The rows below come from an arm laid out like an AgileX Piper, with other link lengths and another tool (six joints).
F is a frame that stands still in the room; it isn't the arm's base.
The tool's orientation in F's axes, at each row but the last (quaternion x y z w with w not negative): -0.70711, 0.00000, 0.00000, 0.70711; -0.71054, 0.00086, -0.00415, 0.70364; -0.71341, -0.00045, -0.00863, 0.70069; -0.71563, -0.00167, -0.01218, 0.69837; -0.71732, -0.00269, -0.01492, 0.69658; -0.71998, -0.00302, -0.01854, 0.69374; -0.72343, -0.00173, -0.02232, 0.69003; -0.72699, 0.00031, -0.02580, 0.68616; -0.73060, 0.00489, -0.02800, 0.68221; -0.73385, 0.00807, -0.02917, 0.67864; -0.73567, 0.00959, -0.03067, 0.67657; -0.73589, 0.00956, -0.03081, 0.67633
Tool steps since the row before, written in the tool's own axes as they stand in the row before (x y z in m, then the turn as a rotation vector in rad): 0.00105, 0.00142, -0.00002, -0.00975, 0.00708, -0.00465; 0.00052, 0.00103, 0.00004, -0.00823, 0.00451, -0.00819; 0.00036, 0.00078, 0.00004, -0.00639, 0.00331, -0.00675; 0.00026, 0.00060, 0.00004, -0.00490, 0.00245, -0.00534; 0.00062, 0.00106, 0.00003, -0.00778, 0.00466, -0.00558; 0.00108, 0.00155, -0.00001, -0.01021, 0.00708, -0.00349; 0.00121, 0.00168, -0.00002, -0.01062, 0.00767, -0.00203; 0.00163, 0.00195, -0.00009, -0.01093, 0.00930, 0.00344; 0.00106, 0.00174, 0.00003, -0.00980, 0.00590, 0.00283; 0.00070, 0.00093, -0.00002, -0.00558, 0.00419, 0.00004; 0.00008, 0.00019, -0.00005, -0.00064, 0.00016, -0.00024; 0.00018, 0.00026, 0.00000, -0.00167, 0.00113, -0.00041
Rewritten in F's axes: 0.00105, -0.00002, -0.00142, -0.00975, -0.00465, -0.00708; 0.00053, 0.00003, -0.00103, -0.00827, -0.00818, -0.00447; 0.00037, 0.00002, -0.00078, -0.00643, -0.00674, -0.00327; 0.00027, 0.00002, -0.00060, -0.00493, -0.00533, -0.00242; 0.00065, -0.00001, -0.00104, -0.00776, -0.00558, -0.00469; 0.00113, -0.00009, -0.00151, -0.01007, -0.00353, -0.00726; 0.00126, -0.00013, -0.00163, -0.01041, -0.00209, -0.00793; 0.00169, -0.00026, -0.00188, -0.01046, 0.00328, -0.00988; 0.00111, -0.00014, -0.00170, -0.00947, 0.00286, -0.00641; 0.00072, -0.00013, -0.00090, -0.00545, 0.00000, -0.00436; 0.00008, -0.00007, -0.00018, -0.00065, -0.00022, -0.00016; 0.00019, -0.00003, -0.00025, -0.00166, -0.00041, -0.00115
